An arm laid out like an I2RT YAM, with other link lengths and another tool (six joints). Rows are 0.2 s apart.
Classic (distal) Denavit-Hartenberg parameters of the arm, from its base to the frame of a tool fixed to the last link. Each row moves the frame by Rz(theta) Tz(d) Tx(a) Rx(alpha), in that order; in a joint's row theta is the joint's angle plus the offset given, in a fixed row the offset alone. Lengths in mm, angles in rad.
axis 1: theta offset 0  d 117.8  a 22.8  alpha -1.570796
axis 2: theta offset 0  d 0  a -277.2  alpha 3.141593
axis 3: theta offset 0.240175  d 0  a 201.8  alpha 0
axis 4: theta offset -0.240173  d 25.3  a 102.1  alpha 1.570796
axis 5: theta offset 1.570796  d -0.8  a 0  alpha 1.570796
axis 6: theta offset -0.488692  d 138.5  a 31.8  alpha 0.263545
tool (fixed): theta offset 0  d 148.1  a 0  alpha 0
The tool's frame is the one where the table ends.
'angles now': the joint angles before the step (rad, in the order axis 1, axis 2, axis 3, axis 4, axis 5, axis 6). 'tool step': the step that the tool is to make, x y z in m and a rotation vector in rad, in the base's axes. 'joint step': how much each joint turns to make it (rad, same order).
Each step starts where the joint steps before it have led.
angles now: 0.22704, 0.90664, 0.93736, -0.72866, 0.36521, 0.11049
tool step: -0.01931, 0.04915, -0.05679, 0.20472, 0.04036, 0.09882
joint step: 0.00307, -0.09963, -0.20229, 0.08394, -0.20847, 0.09949
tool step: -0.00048, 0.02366, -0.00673, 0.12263, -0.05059, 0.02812
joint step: 0.01222, -0.07069, -0.12756, 0.12623, -0.08006, 0.07380
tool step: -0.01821, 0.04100, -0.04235, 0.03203, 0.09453, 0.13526
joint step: 0.03221, 0.02300, -0.06900, 0.00916, -0.11458, -0.02295
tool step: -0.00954, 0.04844, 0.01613, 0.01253, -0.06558, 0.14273
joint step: 0.16063, -0.06441, -0.02470, 0.02617, 0.02075, 0.00300
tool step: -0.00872, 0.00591, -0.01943, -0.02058, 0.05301, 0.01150
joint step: 0.06023, 0.02600, -0.00594, -0.02468, 0.03405, 0.03525
